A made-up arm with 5 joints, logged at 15 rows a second.
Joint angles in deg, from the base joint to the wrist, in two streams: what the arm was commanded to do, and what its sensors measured. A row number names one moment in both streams.
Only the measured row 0 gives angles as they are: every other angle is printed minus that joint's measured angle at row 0.
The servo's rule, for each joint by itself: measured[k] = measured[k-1] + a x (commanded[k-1-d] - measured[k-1]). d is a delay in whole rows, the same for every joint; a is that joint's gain. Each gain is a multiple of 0.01, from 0.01 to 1. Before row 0 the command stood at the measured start. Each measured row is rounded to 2 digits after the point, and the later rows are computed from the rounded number. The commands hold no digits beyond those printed.
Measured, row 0:
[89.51 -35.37 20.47 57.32 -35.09]
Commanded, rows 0 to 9:
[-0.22 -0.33 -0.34 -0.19 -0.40]
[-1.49 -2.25 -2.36 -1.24 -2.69]
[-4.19 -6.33 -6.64 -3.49 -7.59]
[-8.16 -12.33 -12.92 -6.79 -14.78]
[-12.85 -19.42 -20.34 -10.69 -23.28]
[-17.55 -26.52 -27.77 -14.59 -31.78]
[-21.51 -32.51 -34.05 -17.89 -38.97]
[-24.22 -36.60 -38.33 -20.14 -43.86]
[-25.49 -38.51 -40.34 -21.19 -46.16]
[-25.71 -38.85 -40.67 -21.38 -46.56]
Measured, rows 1 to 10:
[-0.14 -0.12 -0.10 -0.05 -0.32]
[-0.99 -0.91 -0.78 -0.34 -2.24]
[-3.01 -2.92 -2.54 -1.10 -6.57]
[-6.25 -6.40 -5.65 -2.47 -13.22]
[-10.41 -11.22 -10.06 -4.44 -21.37]
[-14.91 -16.88 -15.37 -6.88 -29.80]
[-19.07 -22.66 -20.97 -9.52 -37.23]
[-22.31 -27.82 -26.18 -12.07 -42.60]
[-24.31 -31.78 -30.43 -14.26 -45.48]
[-25.19 -34.40 -33.50 -15.97 -46.35]
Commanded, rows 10 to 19:
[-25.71 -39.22 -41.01 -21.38 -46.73]
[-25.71 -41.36 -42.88 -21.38 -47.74]
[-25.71 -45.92 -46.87 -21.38 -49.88]
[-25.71 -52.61 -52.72 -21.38 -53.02]
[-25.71 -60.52 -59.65 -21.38 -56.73]
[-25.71 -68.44 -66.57 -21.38 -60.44]
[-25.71 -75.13 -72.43 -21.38 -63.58]
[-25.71 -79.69 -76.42 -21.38 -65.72]
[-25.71 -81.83 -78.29 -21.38 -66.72]
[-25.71 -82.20 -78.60 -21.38 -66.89]
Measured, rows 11 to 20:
[-25.52 -36.18 -35.75 -17.27 -46.66]
[-25.64 -38.10 -37.89 -18.26 -47.53]
[-25.68 -40.99 -40.58 -19.01 -49.43]
[-25.70 -45.29 -44.22 -19.58 -52.34]
[-25.71 -50.93 -48.85 -20.01 -55.90]
[-25.71 -57.41 -54.17 -20.34 -59.58]
[-25.71 -63.97 -59.65 -20.59 -62.82]
[-25.71 -69.79 -64.68 -20.78 -65.17]
[-25.71 -74.24 -68.76 -20.92 -66.43]
[-25.71 -77.19 -71.71 -21.03 -66.80]

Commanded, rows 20 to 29:
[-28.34 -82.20 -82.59 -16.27 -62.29]
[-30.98 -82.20 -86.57 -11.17 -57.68]
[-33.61 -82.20 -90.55 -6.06 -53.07]
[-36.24 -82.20 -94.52 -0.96 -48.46]
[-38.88 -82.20 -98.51 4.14 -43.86]
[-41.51 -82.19 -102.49 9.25 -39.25]
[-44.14 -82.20 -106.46 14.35 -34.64]
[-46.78 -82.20 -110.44 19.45 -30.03]
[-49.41 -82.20 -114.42 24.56 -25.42]
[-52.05 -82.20 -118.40 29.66 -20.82]
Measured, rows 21 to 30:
[-27.37 -79.04 -74.97 -19.89 -63.15]
[-29.64 -80.21 -78.45 -17.80 -58.72]
[-32.14 -80.95 -82.08 -14.98 -54.14]
[-34.72 -81.41 -85.81 -11.62 -49.54]
[-37.34 -81.70 -89.62 -7.84 -44.94]
[-39.97 -81.88 -93.48 -3.74 -40.33]
[-42.60 -82.00 -97.37 0.60 -35.72]
[-45.23 -82.07 -101.29 5.12 -31.11]
[-47.86 -82.12 -105.23 9.79 -26.50]
[-50.50 -82.15 -109.18 14.56 -21.90]

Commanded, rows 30 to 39:
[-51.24 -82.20 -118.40 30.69 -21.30]
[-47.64 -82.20 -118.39 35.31 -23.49]
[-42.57 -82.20 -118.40 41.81 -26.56]
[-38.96 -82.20 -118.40 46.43 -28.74]
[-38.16 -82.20 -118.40 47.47 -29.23]
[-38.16 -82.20 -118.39 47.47 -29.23]
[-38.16 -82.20 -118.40 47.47 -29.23]
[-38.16 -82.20 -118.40 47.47 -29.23]
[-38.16 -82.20 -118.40 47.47 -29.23]
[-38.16 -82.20 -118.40 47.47 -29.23]
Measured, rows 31 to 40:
[-50.97 -82.17 -111.95 18.43 -21.41]
[-48.87 -82.18 -113.88 22.48 -23.09]
[-44.90 -82.19 -115.24 27.12 -25.90]
[-41.16 -82.19 -116.19 31.75 -28.20]
[-39.27 -82.19 -116.85 35.52 -29.03]
[-38.57 -82.19 -117.31 38.39 -29.19]
[-38.31 -82.19 -117.64 40.57 -29.22]
[-38.22 -82.19 -117.87 42.23 -29.23]
[-38.18 -82.19 -118.03 43.49 -29.23]
[-38.17 -82.19 -118.14 44.45 -29.23]

